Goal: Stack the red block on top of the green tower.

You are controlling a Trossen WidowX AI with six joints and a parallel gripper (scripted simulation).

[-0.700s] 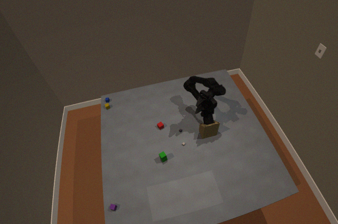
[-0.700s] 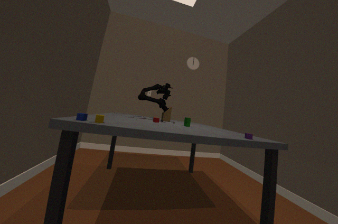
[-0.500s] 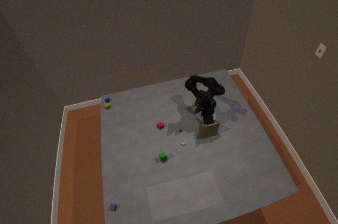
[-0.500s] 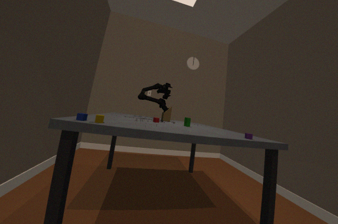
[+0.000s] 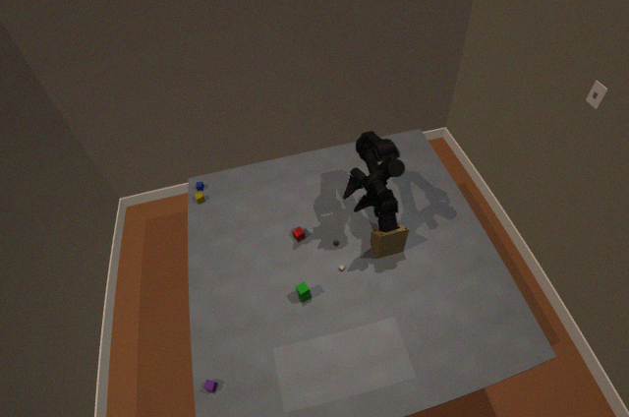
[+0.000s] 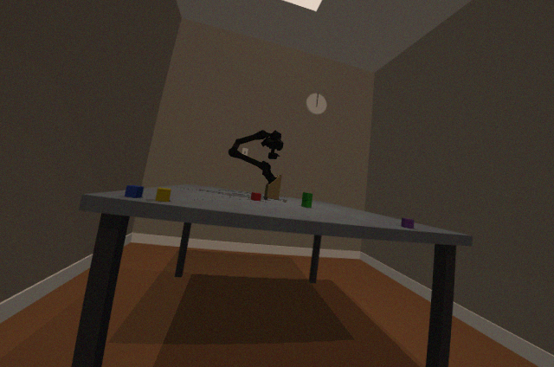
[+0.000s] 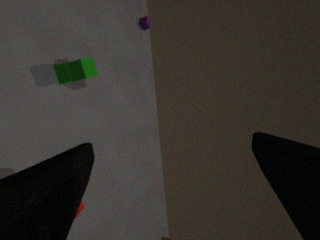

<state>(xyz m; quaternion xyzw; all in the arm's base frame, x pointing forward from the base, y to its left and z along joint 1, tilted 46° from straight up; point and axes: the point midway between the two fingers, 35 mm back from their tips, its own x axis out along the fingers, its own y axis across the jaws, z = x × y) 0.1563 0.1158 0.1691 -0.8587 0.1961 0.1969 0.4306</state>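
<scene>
My gripper tip is now 310 mm above the red block, 160 mm to the left of it and 160 mm short of it. The rest, counted from my gripper tip: blue block: 620 mm to the right, 540 mm ahead, 320 mm below; then yellow block: 550 mm ahead, 540 mm to the right, 310 mm below; then purple block: 660 mm ahead, 330 mm to the left, 310 mm below.
</scene>
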